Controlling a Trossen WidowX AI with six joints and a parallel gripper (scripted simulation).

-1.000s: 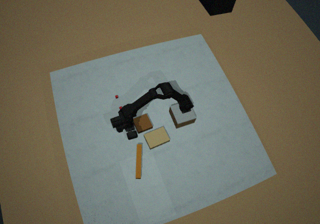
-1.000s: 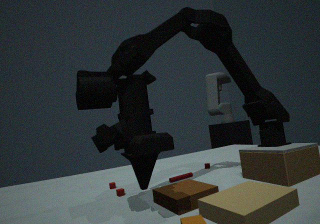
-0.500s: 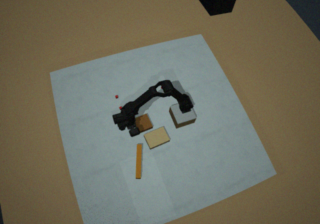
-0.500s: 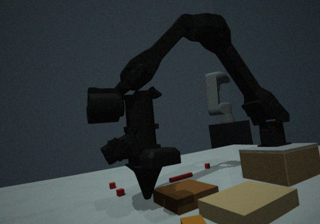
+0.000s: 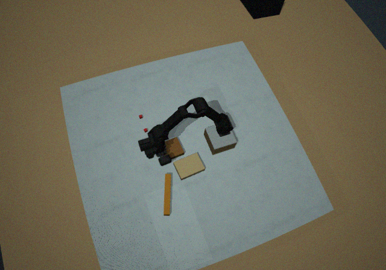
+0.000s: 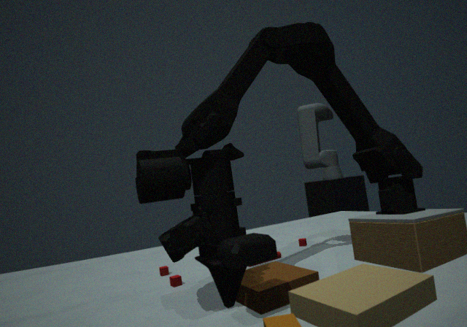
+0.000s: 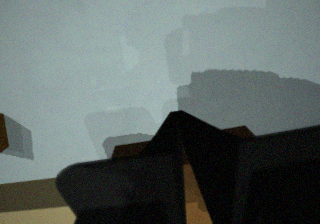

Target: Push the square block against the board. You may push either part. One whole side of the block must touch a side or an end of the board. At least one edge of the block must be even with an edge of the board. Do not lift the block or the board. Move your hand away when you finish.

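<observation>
The dark brown square block is 7 cm behind my gripper tip, 1 cm to the right of it and 1 cm above it. Also, from my gripper tip: orange bar 23 cm to the left, 4 cm ahead, 1 cm above; then tan block 12 cm to the left, 12 cm behind, 1 cm above; then red rod 17 cm to the right, 16 cm behind.
</observation>
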